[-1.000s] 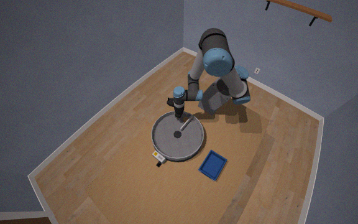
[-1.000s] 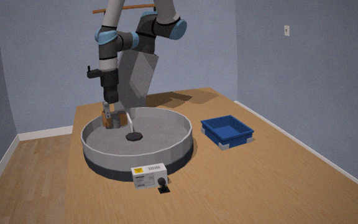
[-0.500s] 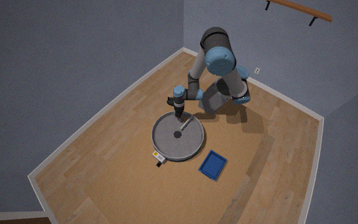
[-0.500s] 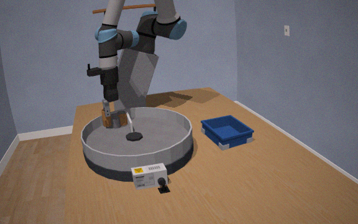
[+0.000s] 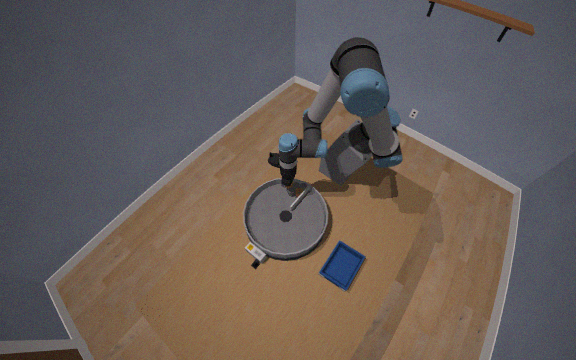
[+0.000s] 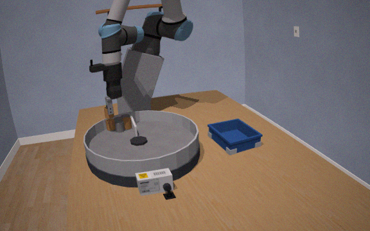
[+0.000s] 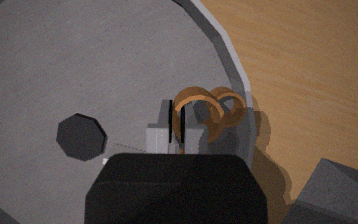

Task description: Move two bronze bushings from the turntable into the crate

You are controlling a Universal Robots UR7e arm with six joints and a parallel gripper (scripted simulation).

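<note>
Now: the blue crate 44 cm to the left of my hand, 19 cm ahead of it and 13 cm below it. Round my hand: grey turntable (11 cm ahead, 10 cm below, 8 cm to the left).
</note>
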